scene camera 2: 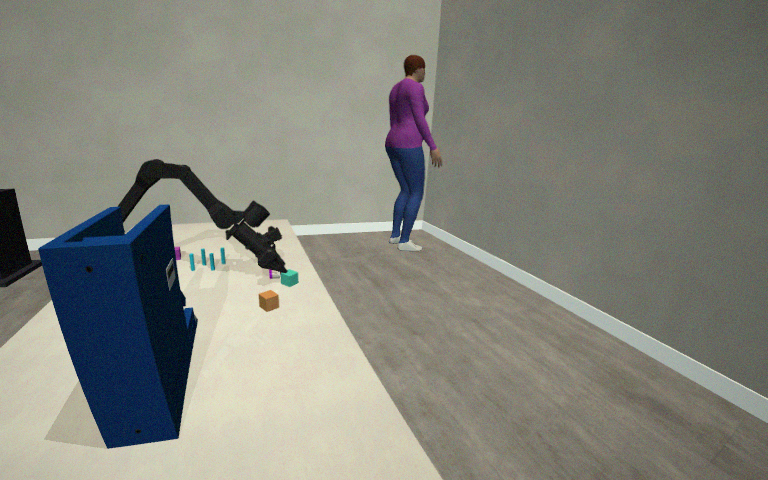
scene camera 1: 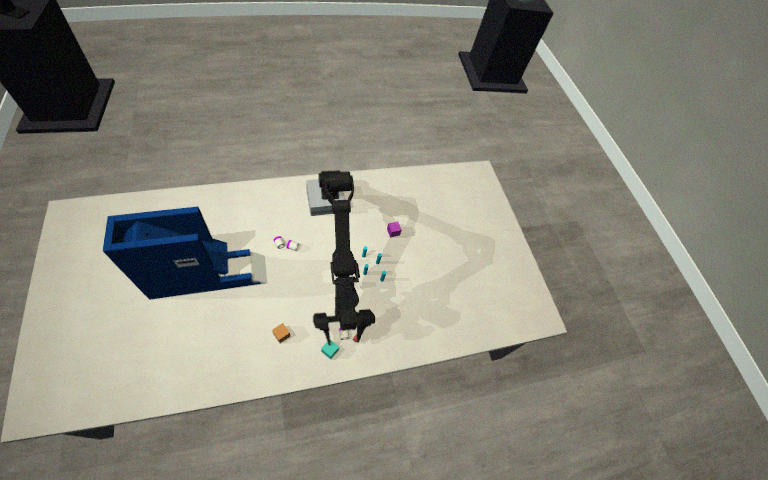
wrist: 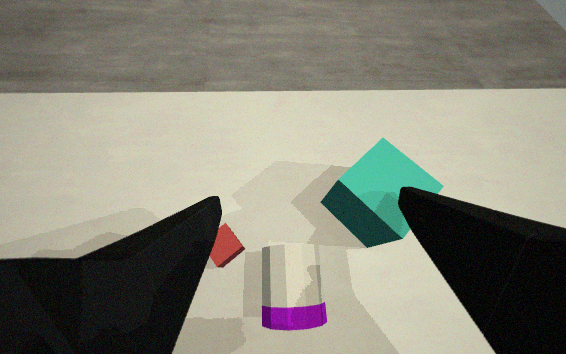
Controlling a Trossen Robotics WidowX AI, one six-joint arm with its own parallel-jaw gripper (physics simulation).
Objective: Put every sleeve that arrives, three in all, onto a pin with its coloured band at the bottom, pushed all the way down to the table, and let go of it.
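Observation:
My gripper (scene camera 1: 343, 341) (scene camera 2: 284, 270) (wrist: 308, 200) is open and empty, pointing down at a slant near the table's front edge. A white sleeve with a purple band (scene camera 1: 344, 333) (scene camera 2: 274, 275) (wrist: 291, 280) lies on its side below and between the spread fingers; its band faces the arm's base. Two more sleeves (scene camera 1: 279, 242) (scene camera 1: 293, 245) lie close together left of the arm in scene camera 1; they do not show in scene camera 2. Several thin teal pins (scene camera 1: 365, 269) (scene camera 2: 211, 261) stand upright right of the arm in scene camera 1, with no sleeve on them.
A teal block (scene camera 1: 330, 349) (scene camera 2: 289, 278) (wrist: 385, 175) and a small red cube (scene camera 1: 356, 339) (wrist: 228, 246) flank the near sleeve. An orange cube (scene camera 1: 281, 332) (scene camera 2: 268, 301), a purple cube (scene camera 1: 394, 229) (scene camera 2: 177, 253) and a blue chute (scene camera 1: 169, 274) (scene camera 2: 101, 339) stand on the table (scene camera 1: 169, 350). A person (scene camera 2: 406, 113) stands beyond.

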